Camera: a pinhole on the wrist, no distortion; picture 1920 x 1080 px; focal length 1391.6 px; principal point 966.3 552.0 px. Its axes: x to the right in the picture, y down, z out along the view. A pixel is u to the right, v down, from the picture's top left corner.
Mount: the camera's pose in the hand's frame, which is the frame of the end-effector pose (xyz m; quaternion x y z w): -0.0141 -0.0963 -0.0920 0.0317 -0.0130 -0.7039 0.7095
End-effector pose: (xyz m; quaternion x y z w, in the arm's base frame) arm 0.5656 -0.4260 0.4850 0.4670 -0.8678 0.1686 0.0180
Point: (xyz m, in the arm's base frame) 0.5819 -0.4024 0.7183
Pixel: behind the camera
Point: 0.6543 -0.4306 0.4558
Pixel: 618 249
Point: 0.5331 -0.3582 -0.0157
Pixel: 162 344
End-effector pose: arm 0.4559 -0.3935 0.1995 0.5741 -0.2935 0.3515 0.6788
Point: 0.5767 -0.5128 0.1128
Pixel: 1374 622
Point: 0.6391 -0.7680 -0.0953
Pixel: 1760 85
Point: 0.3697 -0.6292 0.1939
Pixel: 319 328
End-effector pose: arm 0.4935 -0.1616 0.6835 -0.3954 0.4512 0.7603 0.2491
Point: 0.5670 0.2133 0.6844
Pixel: 1393 567
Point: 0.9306 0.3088 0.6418
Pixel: outside the picture
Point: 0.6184 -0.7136 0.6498
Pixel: behind the camera
